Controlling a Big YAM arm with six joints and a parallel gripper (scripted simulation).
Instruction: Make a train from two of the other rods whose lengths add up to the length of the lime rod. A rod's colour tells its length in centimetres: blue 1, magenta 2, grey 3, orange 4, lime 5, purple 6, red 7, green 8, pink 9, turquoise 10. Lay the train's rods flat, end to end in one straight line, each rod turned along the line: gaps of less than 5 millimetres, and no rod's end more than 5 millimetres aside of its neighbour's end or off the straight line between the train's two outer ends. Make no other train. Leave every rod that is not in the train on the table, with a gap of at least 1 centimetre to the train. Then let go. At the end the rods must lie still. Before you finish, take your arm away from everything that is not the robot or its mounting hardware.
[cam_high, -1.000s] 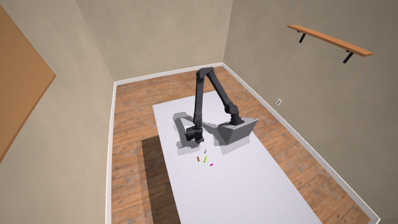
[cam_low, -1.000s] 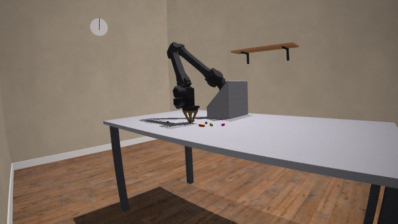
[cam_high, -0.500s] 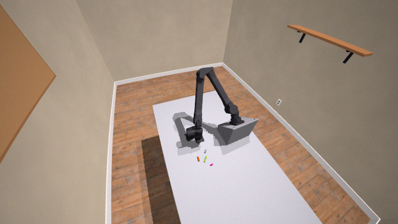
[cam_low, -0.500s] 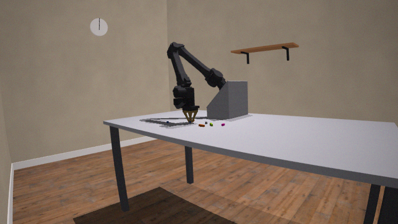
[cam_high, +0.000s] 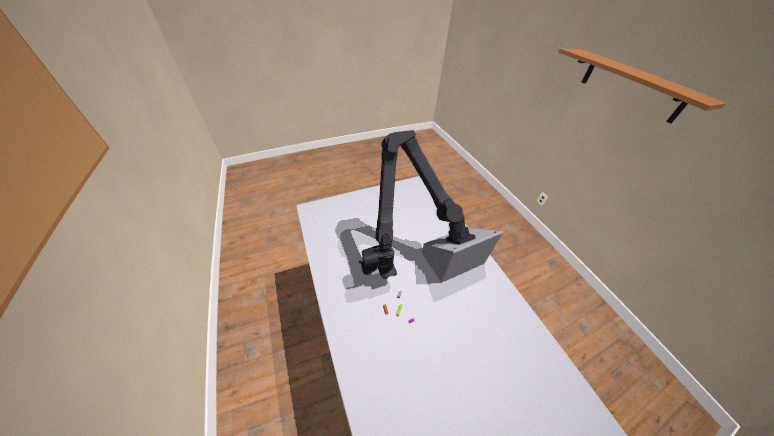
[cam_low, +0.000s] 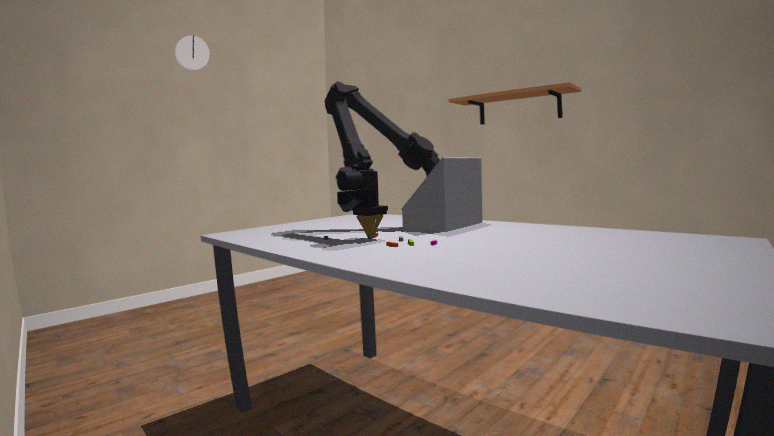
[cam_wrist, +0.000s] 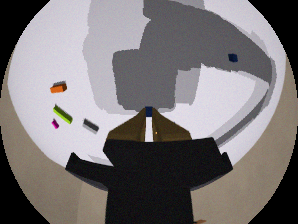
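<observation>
My gripper is now 100 mm to the right of the grey rod, 30 mm past it and 10 mm above it. The rest, counted from my hand: magenta rod: 230 mm to the left, 20 mm behind, 10 mm below; lime rod: 170 mm to the left, 10 mm below.
</observation>
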